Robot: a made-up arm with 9 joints. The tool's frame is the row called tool.
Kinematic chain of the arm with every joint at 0, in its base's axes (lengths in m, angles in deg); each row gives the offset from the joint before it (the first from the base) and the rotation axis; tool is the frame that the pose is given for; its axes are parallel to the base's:
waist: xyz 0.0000 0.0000 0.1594 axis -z
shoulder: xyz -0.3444 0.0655 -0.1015 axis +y
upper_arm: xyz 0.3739 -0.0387 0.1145 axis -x
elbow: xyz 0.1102 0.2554 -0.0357 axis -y
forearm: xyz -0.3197 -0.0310 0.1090 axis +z
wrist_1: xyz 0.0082 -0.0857 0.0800 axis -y
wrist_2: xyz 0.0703 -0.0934 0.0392 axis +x
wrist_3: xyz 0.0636 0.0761 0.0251 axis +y
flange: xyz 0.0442 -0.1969 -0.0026 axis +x
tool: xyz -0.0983 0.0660 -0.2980
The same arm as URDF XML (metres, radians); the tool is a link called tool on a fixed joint. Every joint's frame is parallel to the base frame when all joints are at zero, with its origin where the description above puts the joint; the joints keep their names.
<robot name="arm">
<link name="base"/>
<link name="link1"/>
<link name="link2"/>
<link name="link3"/>
<link name="link4"/>
<link name="link5"/>
<link name="link6"/>
<link name="link7"/>
<link name="link8"/>
<link name="link9"/>
<link name="tool"/>
<joint name="waist" type="continuous"><parent link="base"/><child link="link1"/><origin xyz="0.0000 0.0000 0.1594" rpy="0.0000 0.0000 0.0000"/><axis xyz="0 0 -1"/></joint>
<joint name="shoulder" type="continuous"><parent link="link1"/><child link="link2"/><origin xyz="-0.3444 0.0655 -0.1015" rpy="0.0000 0.0000 0.0000"/><axis xyz="0 1 0"/></joint>
<joint name="upper_arm" type="continuous"><parent link="link2"/><child link="link3"/><origin xyz="0.3739 -0.0387 0.1145" rpy="0.0000 0.0000 0.0000"/><axis xyz="-1 0 0"/></joint>
<joint name="elbow" type="continuous"><parent link="link3"/><child link="link4"/><origin xyz="0.1102 0.2554 -0.0357" rpy="0.0000 0.0000 0.0000"/><axis xyz="0 -1 0"/></joint>
<joint name="forearm" type="continuous"><parent link="link4"/><child link="link5"/><origin xyz="-0.3197 -0.0310 0.1090" rpy="0.0000 0.0000 0.0000"/><axis xyz="0 0 1"/></joint>
<joint name="wrist_1" type="continuous"><parent link="link5"/><child link="link6"/><origin xyz="0.0082 -0.0857 0.0800" rpy="0.0000 0.0000 0.0000"/><axis xyz="0 -1 0"/></joint>
<joint name="wrist_2" type="continuous"><parent link="link6"/><child link="link7"/><origin xyz="0.0703 -0.0934 0.0392" rpy="0.0000 0.0000 0.0000"/><axis xyz="1 0 0"/></joint>
<joint name="wrist_3" type="continuous"><parent link="link7"/><child link="link8"/><origin xyz="0.0636 0.0761 0.0251" rpy="0.0000 0.0000 0.0000"/><axis xyz="0 1 0"/></joint>
<joint name="flange" type="continuous"><parent link="link8"/><child link="link9"/><origin xyz="0.0442 -0.1969 -0.0026" rpy="0.0000 0.0000 0.0000"/><axis xyz="1 0 0"/></joint>
<joint name="tool_joint" type="fixed"><parent link="link9"/><child link="tool"/><origin xyz="-0.0983 0.0660 -0.2980" rpy="0.0000 0.0000 0.0000"/></joint>
</robot>

